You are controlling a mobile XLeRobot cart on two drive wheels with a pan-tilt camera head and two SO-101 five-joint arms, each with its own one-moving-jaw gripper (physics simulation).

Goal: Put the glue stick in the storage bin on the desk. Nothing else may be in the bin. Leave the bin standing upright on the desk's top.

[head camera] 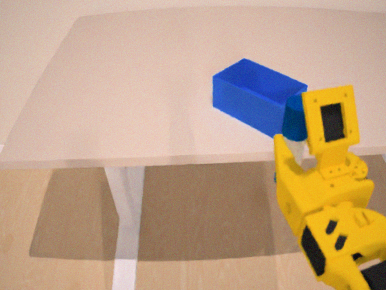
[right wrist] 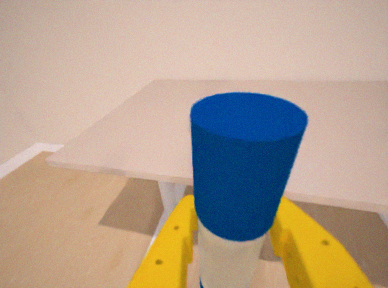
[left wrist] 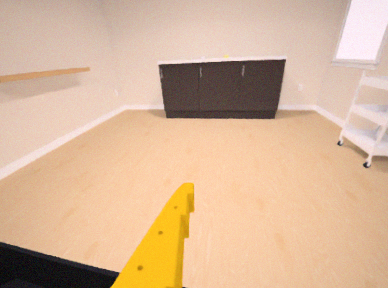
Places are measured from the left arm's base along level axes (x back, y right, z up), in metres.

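Where they show: left end effector, tool point: (left wrist: 193, 193); right end effector, tool point: (head camera: 280, 138) (right wrist: 197, 207).
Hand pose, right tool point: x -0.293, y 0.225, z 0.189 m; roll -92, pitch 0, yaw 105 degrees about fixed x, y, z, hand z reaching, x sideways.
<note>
Things, the pixels of their centre, and the offset from my right tool point. Level surfaces: height alone.
- glue stick, body centre: (right wrist: 229, 228) (head camera: 292, 144) dx +0.001, dy +0.012, dz -0.006 m
- blue storage bin, body centre: (head camera: 259, 95) dx -0.372, dy +0.044, dz -0.207 m
- desk, its level: dz -0.245 m
The glue stick (head camera: 295, 118) (right wrist: 242, 175) has a blue cap and a pale body. My right gripper (head camera: 295, 155) (right wrist: 234, 212) is shut on the pale body, just below the cap, and holds it cap up. In the head view they show at the desk's front edge and hide part of the bin's near right end. The blue storage bin (head camera: 242, 102) stands upright on the desk (head camera: 125, 95) (right wrist: 135, 130); the part of its inside that shows looks empty. The bin does not show in the right wrist view. My left gripper (left wrist: 192, 200) shows one notched jaw and is fully open.
White desk legs (head camera: 125, 210) (right wrist: 170, 200) stand below the desk's front edge. In the left wrist view, a dark cabinet (left wrist: 222, 90) stands at the far wall, a wooden wall shelf (left wrist: 45, 75) hangs at left, and a white wheeled cart (left wrist: 370, 110) stands at right.
</note>
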